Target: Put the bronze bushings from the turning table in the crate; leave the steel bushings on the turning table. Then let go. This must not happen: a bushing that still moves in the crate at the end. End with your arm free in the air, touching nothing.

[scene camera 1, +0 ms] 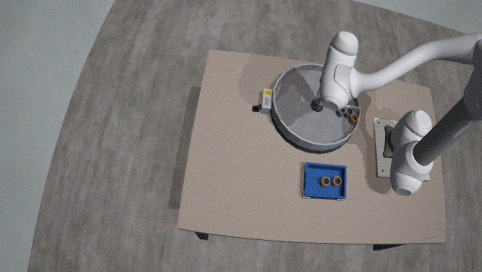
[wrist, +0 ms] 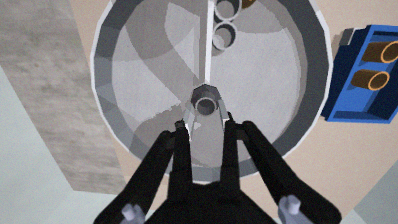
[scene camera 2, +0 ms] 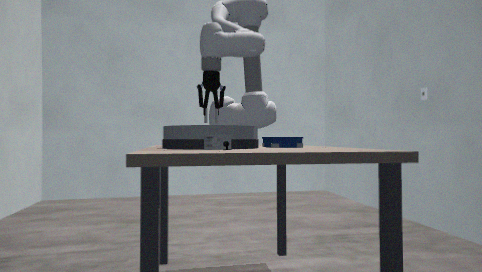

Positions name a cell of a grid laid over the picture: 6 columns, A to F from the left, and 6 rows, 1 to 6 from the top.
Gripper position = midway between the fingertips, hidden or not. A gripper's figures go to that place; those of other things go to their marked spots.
Scene:
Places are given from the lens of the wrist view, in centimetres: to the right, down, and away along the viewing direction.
gripper (wrist: D3): 1, 0, 22
grey turning table (wrist: C2): -8, -9, 25

